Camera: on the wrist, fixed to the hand. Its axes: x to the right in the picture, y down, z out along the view.
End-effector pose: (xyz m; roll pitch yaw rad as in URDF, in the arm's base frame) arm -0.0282 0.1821 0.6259 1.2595 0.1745 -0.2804
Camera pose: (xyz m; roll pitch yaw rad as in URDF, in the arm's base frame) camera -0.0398 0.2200 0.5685 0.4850 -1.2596 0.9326
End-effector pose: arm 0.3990 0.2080 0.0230 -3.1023 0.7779 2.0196
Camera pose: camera 0.3460 0.2139 0.0680 2.4548 0.0002 0.3648
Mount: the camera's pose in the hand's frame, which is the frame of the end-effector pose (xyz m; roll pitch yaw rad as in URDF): -0.0114 -0.0472 -0.0501 0.0917 -0.0198 1.6305
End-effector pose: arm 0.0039 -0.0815 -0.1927 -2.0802 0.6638 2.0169
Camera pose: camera 0.0090 -0.0442 -0.1340 2.1774 0.7170 -0.4524
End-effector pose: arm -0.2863 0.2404 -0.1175 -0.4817 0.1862 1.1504
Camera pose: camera -0.2332 0.1998 -0.1375 0.3282 0.4402 2.8777
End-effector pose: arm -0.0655 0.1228 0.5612 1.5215 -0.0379 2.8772
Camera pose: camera -0.0688 0.0743 0.5112 -1.1845 -1.4689 -0.5575
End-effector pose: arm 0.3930 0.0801 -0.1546 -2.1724 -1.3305 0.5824
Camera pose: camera 0.3442 0.0305 -0.1497 -1.6136 0.2593 -0.0211
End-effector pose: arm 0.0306 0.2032 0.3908 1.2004 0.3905 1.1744
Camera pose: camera -0.0099 0.1831 0.3377 0.8947 -1.0966 2.0235
